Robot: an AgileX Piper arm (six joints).
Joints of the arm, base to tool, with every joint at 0 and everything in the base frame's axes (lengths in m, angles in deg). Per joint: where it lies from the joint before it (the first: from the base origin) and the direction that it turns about. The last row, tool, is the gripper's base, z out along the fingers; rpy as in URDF.
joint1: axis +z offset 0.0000 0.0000 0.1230
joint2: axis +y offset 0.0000 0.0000 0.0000
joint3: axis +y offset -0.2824 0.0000 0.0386
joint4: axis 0.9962 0 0.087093 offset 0.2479 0.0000 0.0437
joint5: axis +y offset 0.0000 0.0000 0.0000
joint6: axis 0.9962 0 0.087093 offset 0.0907 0.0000 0.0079
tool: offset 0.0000 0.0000 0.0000 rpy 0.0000 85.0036 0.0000
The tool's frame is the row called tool.
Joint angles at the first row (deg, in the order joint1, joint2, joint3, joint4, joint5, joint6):
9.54 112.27 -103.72 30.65 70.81 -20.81
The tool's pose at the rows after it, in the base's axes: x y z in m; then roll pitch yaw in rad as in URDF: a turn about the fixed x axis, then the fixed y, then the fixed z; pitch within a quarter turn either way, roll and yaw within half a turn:
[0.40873 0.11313 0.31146 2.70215 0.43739 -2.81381]
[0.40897 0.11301 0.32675 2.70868 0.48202 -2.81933]
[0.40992 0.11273 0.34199 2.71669 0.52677 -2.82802]
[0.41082 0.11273 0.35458 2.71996 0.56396 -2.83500]
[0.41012 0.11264 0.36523 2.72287 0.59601 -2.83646]
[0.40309 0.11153 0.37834 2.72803 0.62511 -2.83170]
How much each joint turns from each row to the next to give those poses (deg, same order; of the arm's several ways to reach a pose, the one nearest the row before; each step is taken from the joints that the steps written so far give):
0.00 -0.07 -2.17 0.00 0.00 0.23
0.00 -0.55 -2.32 -0.12 0.01 0.60
0.00 -0.25 -2.77 -0.34 -0.01 0.88
0.00 0.00 -2.57 -0.14 0.13 0.70
0.00 -0.23 -1.80 0.00 0.07 0.28
0.00 -1.56 -0.38 0.00 0.28 0.04

